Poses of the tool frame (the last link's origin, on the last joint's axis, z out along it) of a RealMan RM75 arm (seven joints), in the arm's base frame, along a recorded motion.
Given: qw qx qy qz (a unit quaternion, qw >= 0); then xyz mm.
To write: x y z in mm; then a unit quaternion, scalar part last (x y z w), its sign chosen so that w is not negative. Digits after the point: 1 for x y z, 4 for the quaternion.
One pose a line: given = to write
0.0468 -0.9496 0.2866 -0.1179 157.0 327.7 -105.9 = 157.0 327.7 -105.9 -0.9496 0.2866 -0.1179 0.0468
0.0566 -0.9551 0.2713 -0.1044 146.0 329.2 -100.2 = 146.0 329.2 -100.2 -0.9551 0.2713 -0.1044 0.0566
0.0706 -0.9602 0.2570 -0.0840 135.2 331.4 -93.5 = 135.2 331.4 -93.5 -0.9602 0.2570 -0.0840 0.0706
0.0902 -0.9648 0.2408 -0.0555 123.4 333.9 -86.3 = 123.4 333.9 -86.3 -0.9648 0.2408 -0.0555 0.0902
